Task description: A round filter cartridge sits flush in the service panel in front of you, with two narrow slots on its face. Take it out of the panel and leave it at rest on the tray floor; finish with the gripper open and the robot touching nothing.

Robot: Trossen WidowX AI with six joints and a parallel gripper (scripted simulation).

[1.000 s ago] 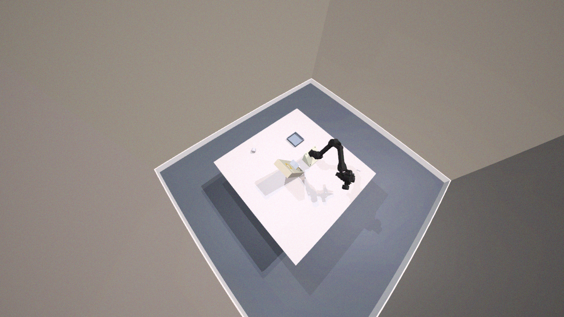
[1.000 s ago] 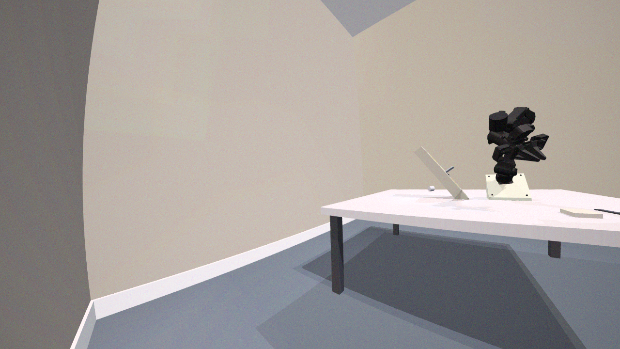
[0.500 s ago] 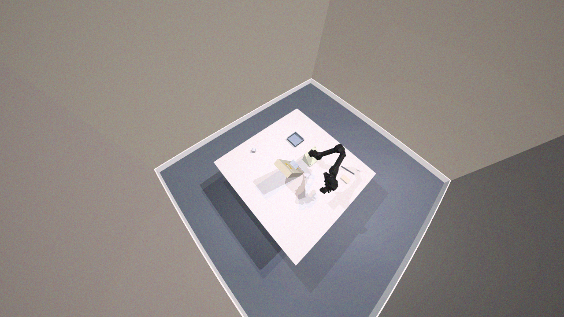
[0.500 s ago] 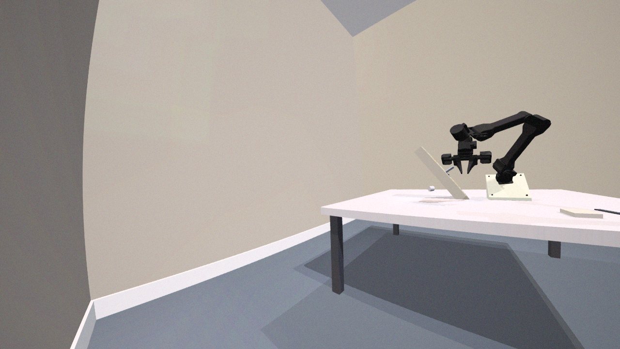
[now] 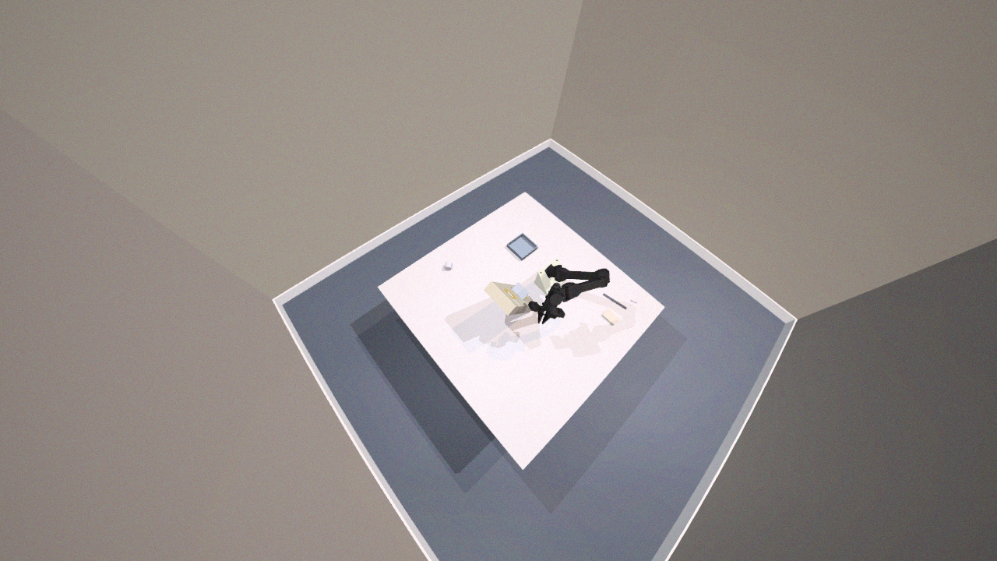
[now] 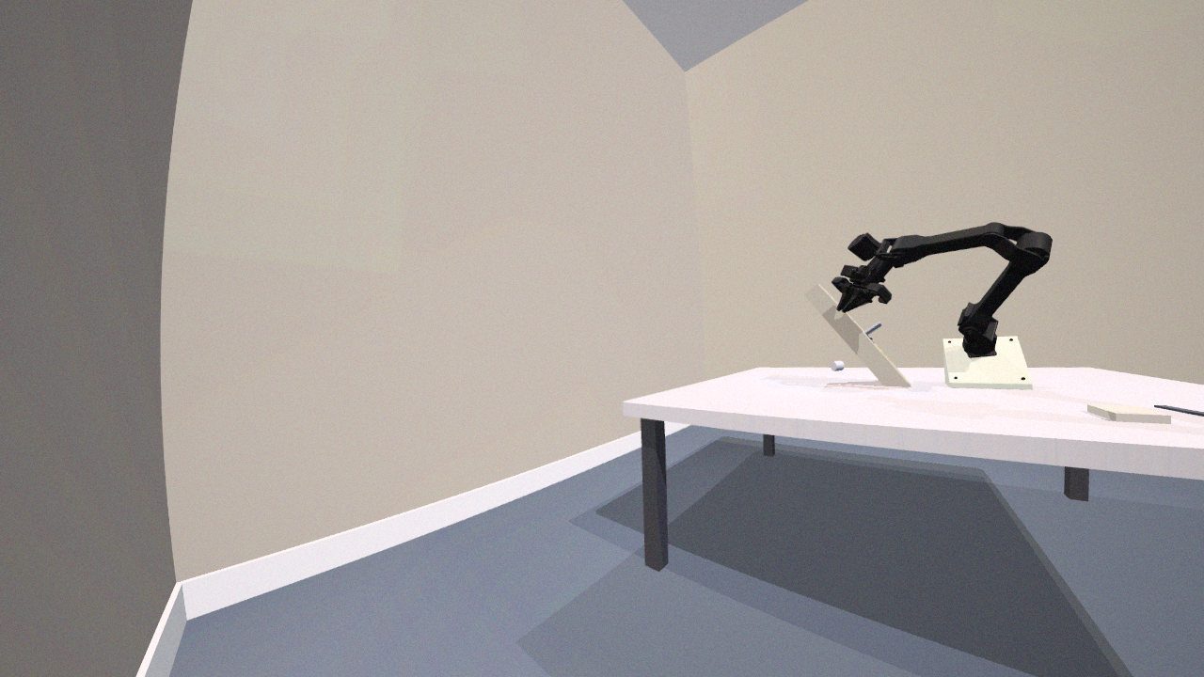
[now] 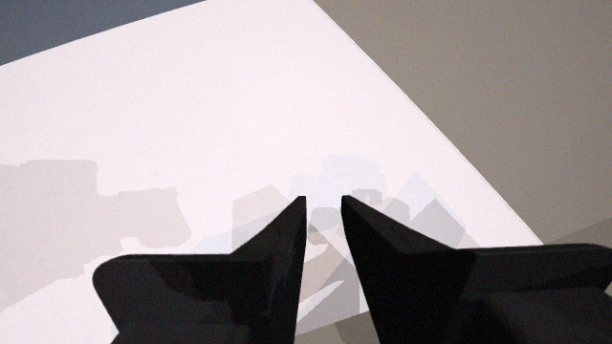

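My gripper tip is 1 cm short of the grey round filter cartridge, 21 cm to the left of it and 2 cm below it. Round my gripper tip: beige block 44 cm behind, 26 cm to the left, 23 cm below; then beige service panel 3 cm behind, 21 cm to the right, 6 cm below; then pale blue bracket 9 cm behind, 21 cm to the right, 7 cm below.
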